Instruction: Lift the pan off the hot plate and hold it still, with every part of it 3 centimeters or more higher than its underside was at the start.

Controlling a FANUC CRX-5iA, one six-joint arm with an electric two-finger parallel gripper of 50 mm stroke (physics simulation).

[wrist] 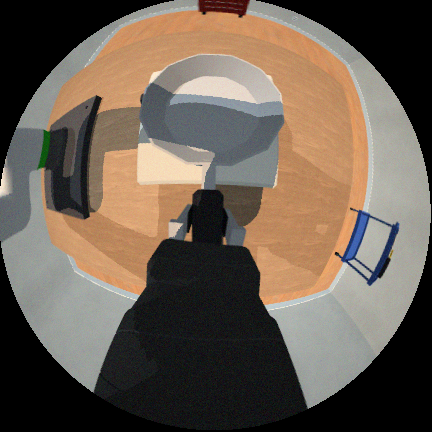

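The pan [215,120] is a pale grey, many-sided bowl with a black handle that points toward my gripper. It is over the hot plate [165,167], a cream-white block that shows below and around the pan's rim; whether the two touch cannot be told from this view. My gripper [207,214] is shut on the pan's black handle, one fingertip against each side of it. The handle's far end is hidden by the gripper's black body. The pan's underside is hidden.
A dark, curved panel [75,160] with a green ring and grey arm part stands at the left. A wooden table top [310,200] lies below. A blue chair-like frame [356,236] is at the right, and a dark red object [223,6] is at the top edge.
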